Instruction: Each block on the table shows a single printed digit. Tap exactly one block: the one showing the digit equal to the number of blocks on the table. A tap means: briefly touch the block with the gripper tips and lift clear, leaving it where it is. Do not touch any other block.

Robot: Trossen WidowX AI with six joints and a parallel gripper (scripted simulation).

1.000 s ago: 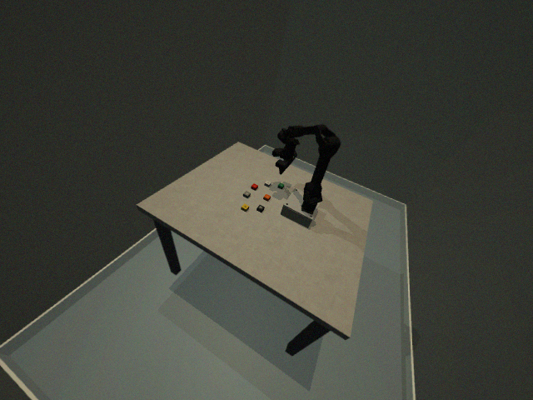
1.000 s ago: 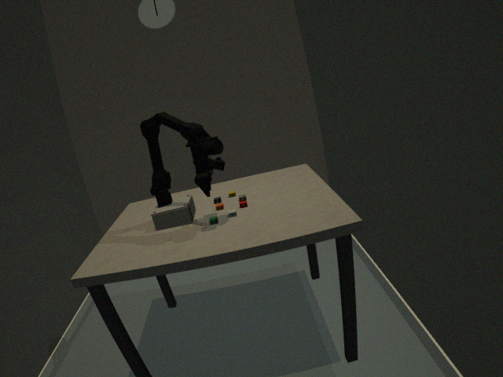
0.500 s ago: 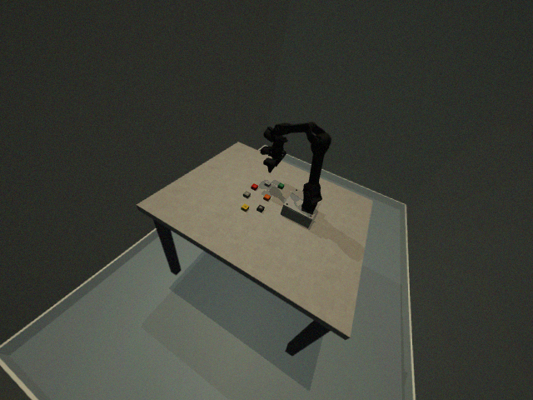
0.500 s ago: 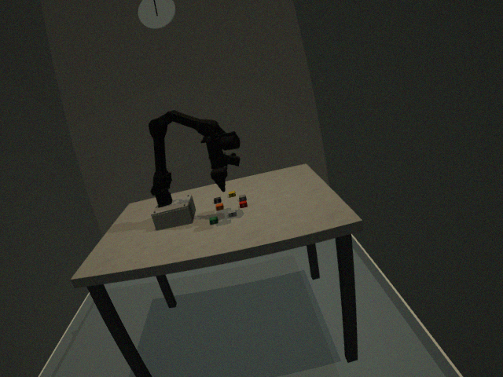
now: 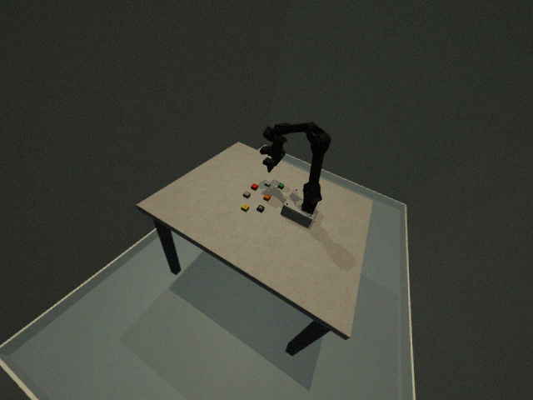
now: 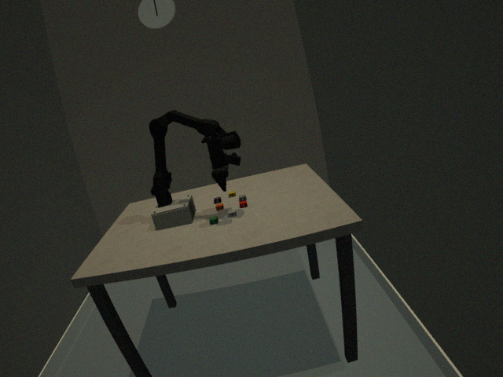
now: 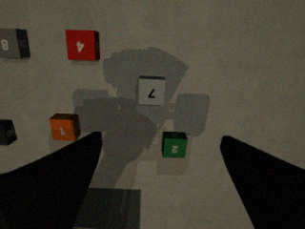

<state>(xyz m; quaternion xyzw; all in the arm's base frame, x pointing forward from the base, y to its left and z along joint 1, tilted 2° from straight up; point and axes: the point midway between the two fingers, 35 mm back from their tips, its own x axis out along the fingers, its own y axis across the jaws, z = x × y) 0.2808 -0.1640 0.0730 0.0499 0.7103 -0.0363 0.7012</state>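
Right now the white block is 110 mm below my gripper tip. Also, from my gripper tip: red block: 60 mm ahead, 80 mm to the left, 110 mm below; green block: 80 mm behind, 20 mm to the right, 110 mm below; orange block: 40 mm behind, 130 mm to the left, 110 mm below.
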